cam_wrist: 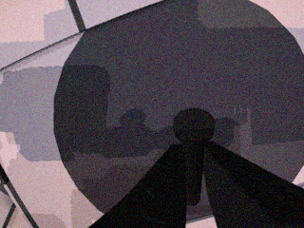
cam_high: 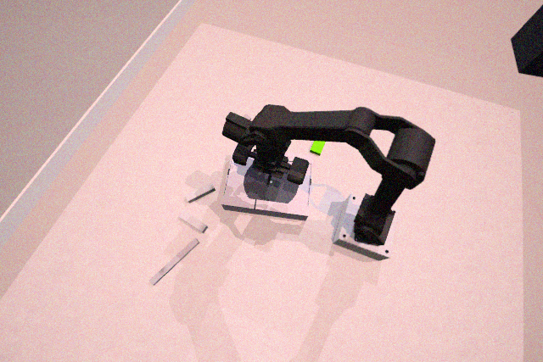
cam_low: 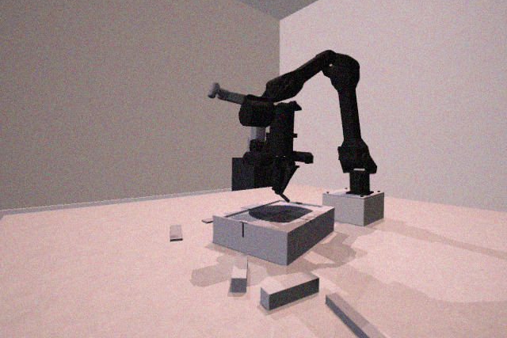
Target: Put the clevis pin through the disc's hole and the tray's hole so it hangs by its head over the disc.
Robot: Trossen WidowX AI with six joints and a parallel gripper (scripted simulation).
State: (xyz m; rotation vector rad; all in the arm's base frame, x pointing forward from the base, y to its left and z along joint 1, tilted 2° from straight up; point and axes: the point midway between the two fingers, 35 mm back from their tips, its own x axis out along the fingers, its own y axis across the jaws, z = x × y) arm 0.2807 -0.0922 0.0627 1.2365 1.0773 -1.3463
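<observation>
Now: the dark disc 1 cm to the left of my gripper tip and 4 cm below it. Round my gripper tip: steel pin 1 cm to the left; green block 12 cm behind, 17 cm to the right, 9 cm below; rimmed tray 1 cm ahead, 6 cm below.
</observation>
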